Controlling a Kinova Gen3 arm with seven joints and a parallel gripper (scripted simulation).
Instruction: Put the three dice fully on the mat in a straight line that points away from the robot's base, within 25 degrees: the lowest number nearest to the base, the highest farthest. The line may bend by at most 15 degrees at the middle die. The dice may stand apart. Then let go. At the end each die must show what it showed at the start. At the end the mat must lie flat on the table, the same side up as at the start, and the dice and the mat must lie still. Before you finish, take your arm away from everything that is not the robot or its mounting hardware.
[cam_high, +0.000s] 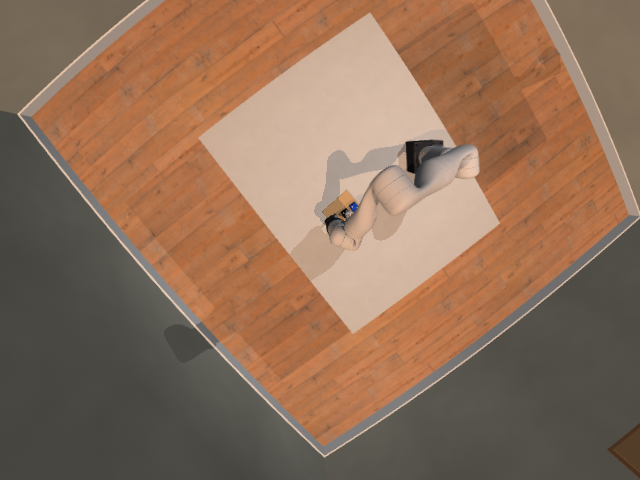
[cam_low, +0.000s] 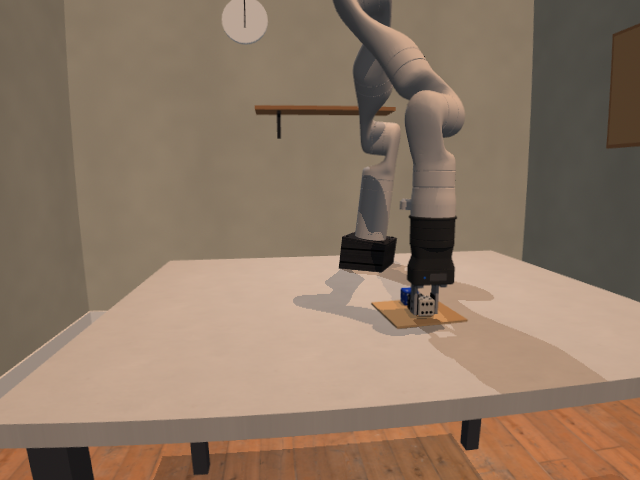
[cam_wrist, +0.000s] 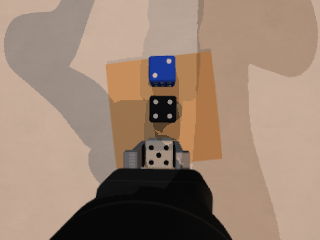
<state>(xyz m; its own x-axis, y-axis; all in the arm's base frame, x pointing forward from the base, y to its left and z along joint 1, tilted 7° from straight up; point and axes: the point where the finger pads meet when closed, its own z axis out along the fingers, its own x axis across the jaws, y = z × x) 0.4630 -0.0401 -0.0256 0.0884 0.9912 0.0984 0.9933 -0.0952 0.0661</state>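
My gripper is now 50 mm past the mat, 10 mm to the right of it and 30 mm above it. From my hand the other things lie so: white die right at my hand; then blue die 90 mm behind, 10 mm to the left, 20 mm below.
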